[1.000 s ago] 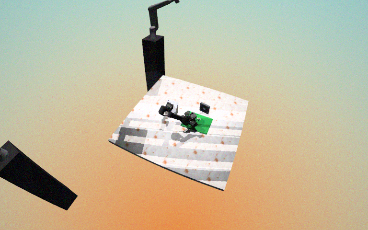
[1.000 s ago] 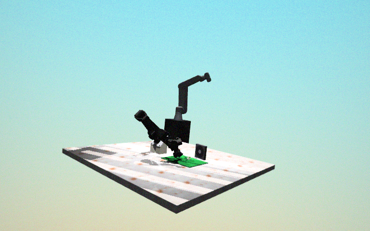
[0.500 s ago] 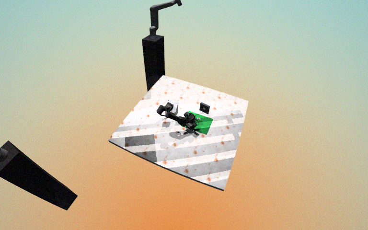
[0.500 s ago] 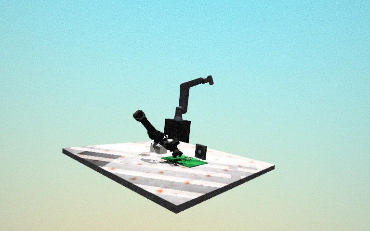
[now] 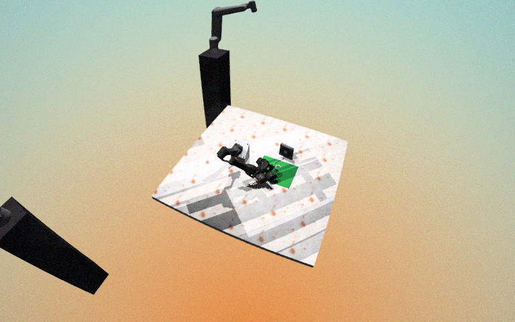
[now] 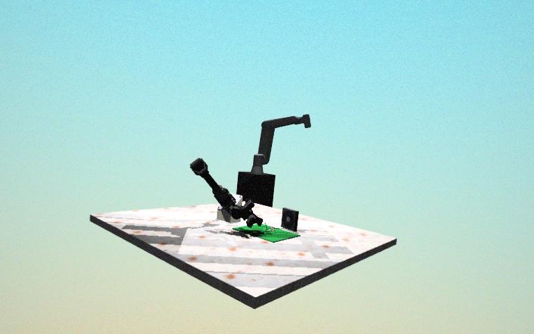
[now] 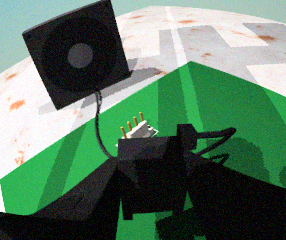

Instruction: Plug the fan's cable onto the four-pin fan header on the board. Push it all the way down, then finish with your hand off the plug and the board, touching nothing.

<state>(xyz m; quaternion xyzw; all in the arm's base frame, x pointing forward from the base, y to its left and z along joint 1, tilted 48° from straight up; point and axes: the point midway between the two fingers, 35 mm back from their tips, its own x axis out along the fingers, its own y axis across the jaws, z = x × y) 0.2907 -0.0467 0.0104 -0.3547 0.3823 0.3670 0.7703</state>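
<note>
The green board is 7 cm below my gripper tip, 3 cm ahead of it and 2 cm to the left of it. Also, from my gripper tip: dark fan plug (1 cm below); then black fan (20 cm to the left, 4 cm ahead).
</note>
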